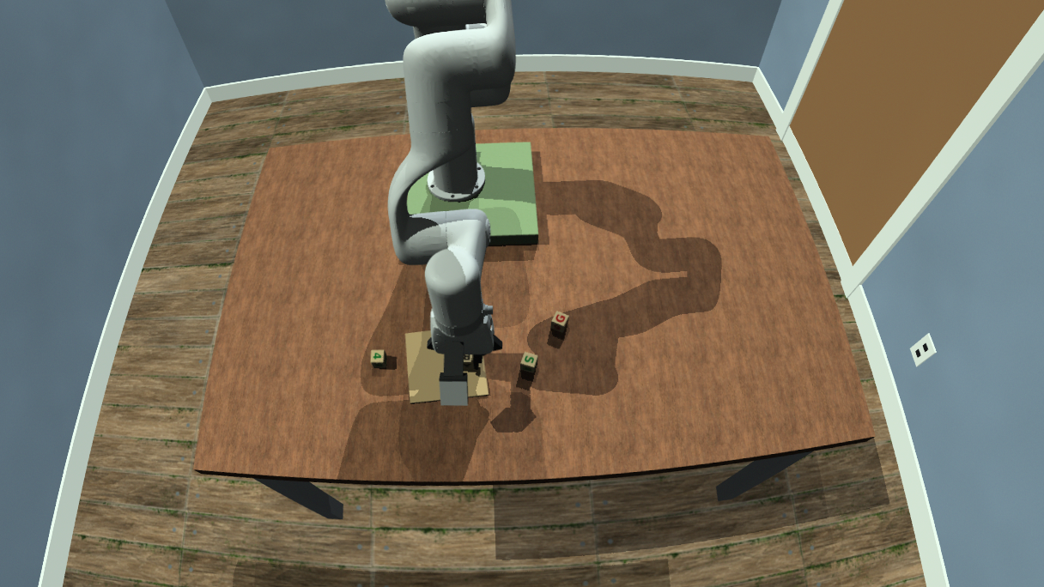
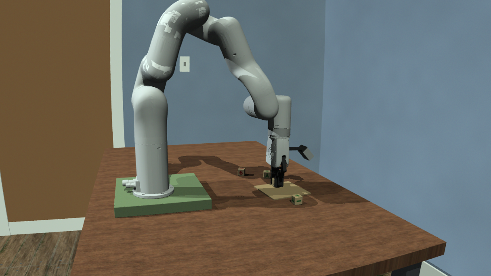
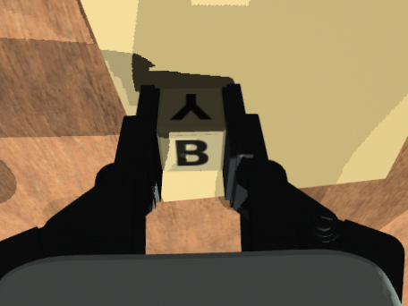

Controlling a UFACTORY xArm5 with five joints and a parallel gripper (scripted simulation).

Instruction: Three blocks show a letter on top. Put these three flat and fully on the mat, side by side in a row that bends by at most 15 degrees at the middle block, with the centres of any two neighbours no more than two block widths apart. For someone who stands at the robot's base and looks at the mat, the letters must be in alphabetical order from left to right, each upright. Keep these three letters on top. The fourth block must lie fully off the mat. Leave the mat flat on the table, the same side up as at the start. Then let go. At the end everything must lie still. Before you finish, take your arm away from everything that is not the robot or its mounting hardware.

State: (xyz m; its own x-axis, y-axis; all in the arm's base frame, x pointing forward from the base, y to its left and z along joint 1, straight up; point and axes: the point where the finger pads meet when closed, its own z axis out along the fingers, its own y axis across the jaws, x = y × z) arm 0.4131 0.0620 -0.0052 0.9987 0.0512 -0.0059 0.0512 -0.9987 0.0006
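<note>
The tan mat lies 40 mm to the right of my hand and 20 mm below it. Round my hand: cream block (160 mm to the right, 10 mm below, 10 mm ahead).
</note>
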